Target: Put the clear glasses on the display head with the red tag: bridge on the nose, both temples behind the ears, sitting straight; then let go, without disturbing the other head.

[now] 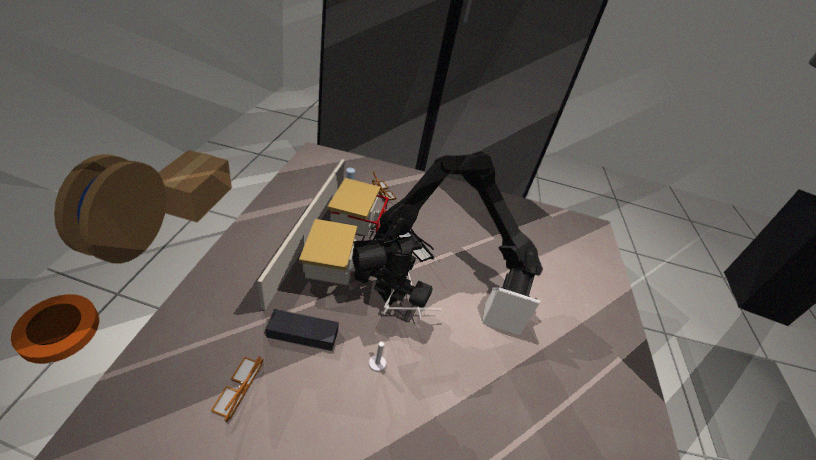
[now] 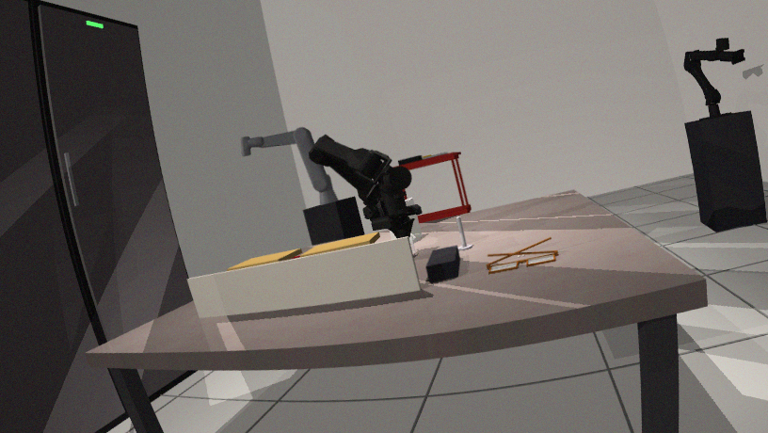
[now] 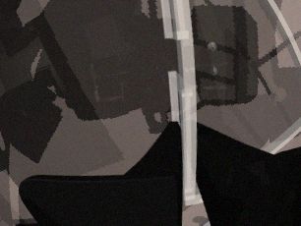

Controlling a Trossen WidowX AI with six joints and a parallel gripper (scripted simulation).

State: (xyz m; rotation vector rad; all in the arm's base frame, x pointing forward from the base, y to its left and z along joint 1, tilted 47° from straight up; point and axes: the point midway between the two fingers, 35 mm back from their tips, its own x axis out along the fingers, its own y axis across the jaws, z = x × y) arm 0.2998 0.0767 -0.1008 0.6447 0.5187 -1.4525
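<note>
The small metal post is 40 mm behind my gripper tip, 150 mm to the left of it and 10 mm below it. From my gripper tip the other things lie so: dark box (160 mm ahead, 160 mm to the left, 20 mm below); then white panel (320 mm ahead, 160 mm to the right, 20 mm above).
</note>
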